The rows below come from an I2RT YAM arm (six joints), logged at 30 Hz.
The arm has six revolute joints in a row. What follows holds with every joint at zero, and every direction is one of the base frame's.
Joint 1 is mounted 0.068 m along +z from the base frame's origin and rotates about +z.
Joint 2 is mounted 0.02 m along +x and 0.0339 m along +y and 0.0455 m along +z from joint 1 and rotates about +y.
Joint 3 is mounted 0.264 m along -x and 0.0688 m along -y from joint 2 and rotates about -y.
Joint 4 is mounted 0.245 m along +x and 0.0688 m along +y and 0.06 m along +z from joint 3 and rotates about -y.
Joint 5 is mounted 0.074 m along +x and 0.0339 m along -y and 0.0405 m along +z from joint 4 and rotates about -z.
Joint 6 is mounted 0.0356 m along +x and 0.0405 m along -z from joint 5 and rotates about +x.
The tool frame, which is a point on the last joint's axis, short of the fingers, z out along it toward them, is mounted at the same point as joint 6; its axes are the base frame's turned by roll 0, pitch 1.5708 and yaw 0 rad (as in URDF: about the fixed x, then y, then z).
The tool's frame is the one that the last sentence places.
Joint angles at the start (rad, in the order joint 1, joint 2, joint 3, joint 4, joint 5, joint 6):
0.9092, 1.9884, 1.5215, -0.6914, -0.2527, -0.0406
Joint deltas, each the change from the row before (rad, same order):
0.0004, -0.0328, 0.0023, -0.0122, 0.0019, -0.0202
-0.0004, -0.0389, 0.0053, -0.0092, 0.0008, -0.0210
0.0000, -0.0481, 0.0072, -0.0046, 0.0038, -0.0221
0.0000, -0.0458, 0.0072, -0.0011, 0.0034, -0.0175
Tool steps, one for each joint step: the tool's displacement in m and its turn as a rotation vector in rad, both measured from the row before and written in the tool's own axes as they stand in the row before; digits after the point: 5 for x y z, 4 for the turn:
-0.00183, 0.00340, -0.01305, 0.0029, -0.0220, -0.0263
-0.00322, 0.00375, -0.01613, 0.0034, -0.0338, -0.0293
-0.00474, 0.00463, -0.02012, 0.0083, -0.0486, -0.0345
-0.00504, 0.00423, -0.01932, 0.0090, -0.0497, -0.0301

